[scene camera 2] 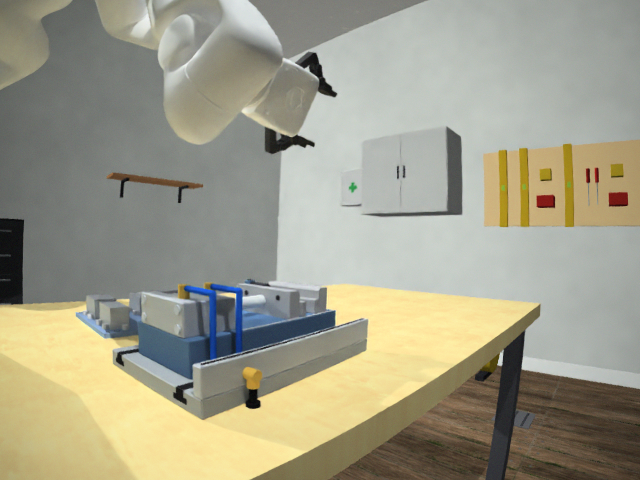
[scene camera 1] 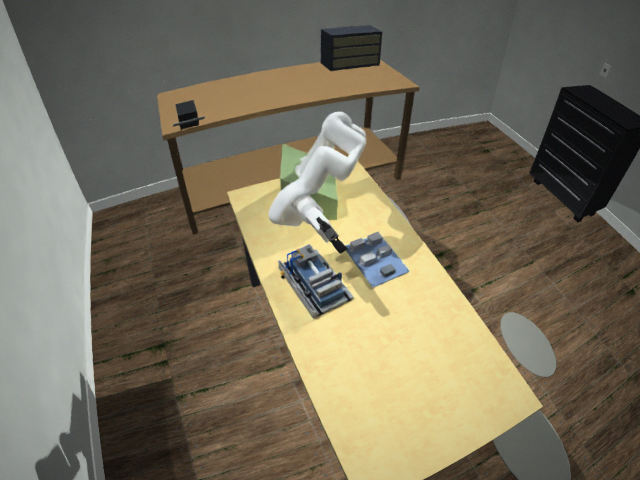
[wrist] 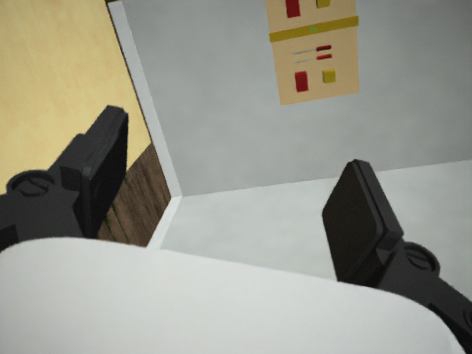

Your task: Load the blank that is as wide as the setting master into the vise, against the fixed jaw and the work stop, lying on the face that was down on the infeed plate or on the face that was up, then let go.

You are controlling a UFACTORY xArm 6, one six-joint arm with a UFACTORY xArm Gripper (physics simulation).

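Frame: origin at the arm's base, x right, y ahead, z up, level; centimetres.
Seen in the pictures: gripper, fingertip midpoint: (scene camera 2: pixel 319 118) (scene camera 1: pixel 339 245) (wrist: pixel 234 164).
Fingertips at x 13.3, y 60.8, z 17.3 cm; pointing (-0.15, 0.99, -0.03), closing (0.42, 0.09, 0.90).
Observation:
Pixels of each thing's top centre, then the offset from my fingertips to it. "spot": a spot on its surface instead. Level surfaces: height alone.
- blue infeed plate at its top centre: (scene camera 1: pixel 376 258) dx -27.6, dy -16.1, dz -36.1 cm
- darker block at its top centre: (scene camera 1: pixel 388 268) dx -28.0, dy -7.1, dz -33.7 cm
- vise at its top centre: (scene camera 2: pixel 250 287) (scene camera 1: pixel 314 268) dx +2.4, dy -14.8, dz -27.0 cm
- grey rail at its top centre: (scene camera 2: pixel 303 336) (scene camera 1: pixel 295 284) dx +11.3, dy -13.8, dz -32.0 cm
- yellow-topped knob at a spot on its surface: (scene camera 2: pixel 252 379) spot: dx +14.3, dy -23.6, dz -33.9 cm
- yellow table at its surface level: dz -37.0 cm
My gripper (scene camera 1: pixel 331 235) (scene camera 2: pixel 324 119) (wrist: pixel 234 164) is open and empty, raised above the table and tilted sideways. Several grey blocks (scene camera 1: pixel 368 259) (scene camera 2: pixel 114 315) rest apart on the blue infeed plate (scene camera 1: pixel 373 277); one darker block (scene camera 1: pixel 387 269) is near its front corner. Their widths are too small to compare, and I cannot tell which is the setting master. The vise (scene camera 1: pixel 312 268) (scene camera 2: pixel 170 351) has a blue body and two light jaw bars (scene camera 1: pixel 328 287) (scene camera 2: pixel 268 299) at its far end in scene view 2. No blank is discernible between them. I cannot identify the work stop.
Blue bent rods (scene camera 2: pixel 212 320) with yellow ends rise beside the vise. A grey rail (scene camera 2: pixel 289 353) runs along its side, near a yellow-topped knob (scene camera 2: pixel 252 379). The yellow table (scene camera 1: pixel 413 361) carries vise and plate. A green block (scene camera 1: pixel 325 201) stands near the arm base.

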